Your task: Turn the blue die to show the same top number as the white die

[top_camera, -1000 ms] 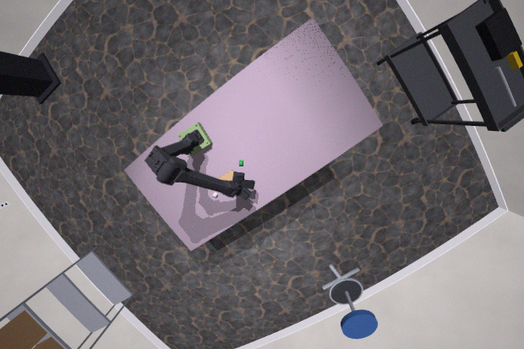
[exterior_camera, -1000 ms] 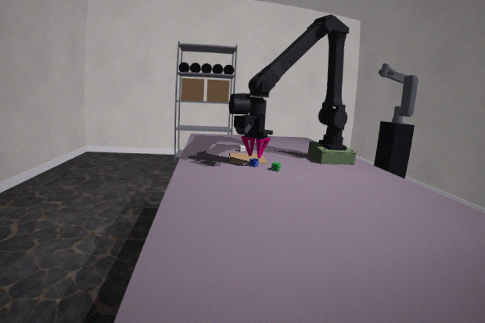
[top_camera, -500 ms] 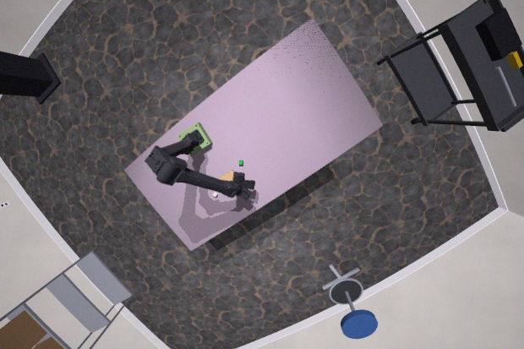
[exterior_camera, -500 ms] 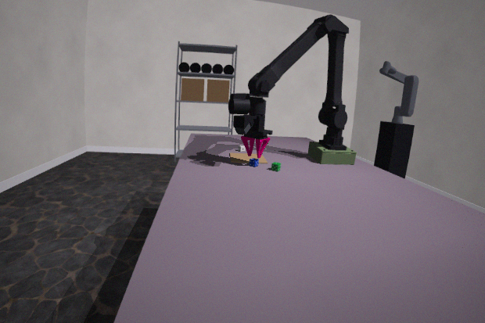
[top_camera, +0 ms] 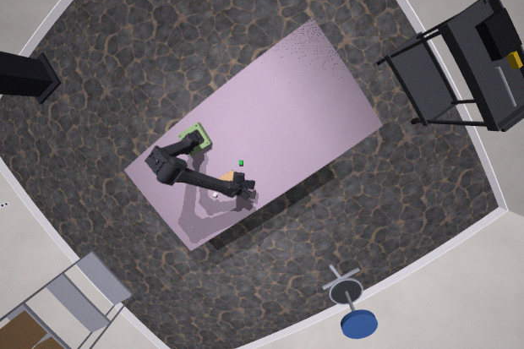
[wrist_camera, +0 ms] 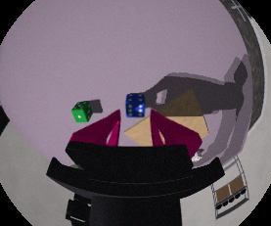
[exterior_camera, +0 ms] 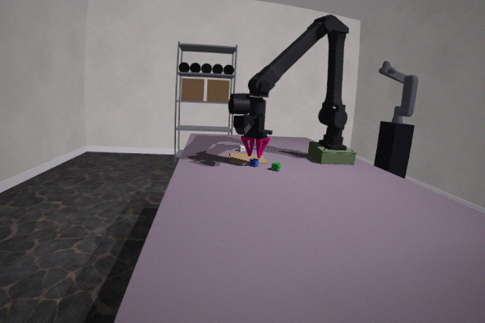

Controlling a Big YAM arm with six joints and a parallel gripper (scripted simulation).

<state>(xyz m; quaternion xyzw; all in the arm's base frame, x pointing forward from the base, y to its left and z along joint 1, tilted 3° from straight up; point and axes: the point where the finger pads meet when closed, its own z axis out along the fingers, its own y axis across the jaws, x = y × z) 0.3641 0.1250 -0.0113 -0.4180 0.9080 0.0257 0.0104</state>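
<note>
Right now my hand is 30 mm above the blue die. The rest, counted from my hand: white die 240 mm to the right, 30 mm below, 30 mm ahead; then tan mat 110 mm to the right, 40 mm below, 10 mm ahead; then green die 70 mm behind, 50 mm to the left, 30 mm below.
</note>
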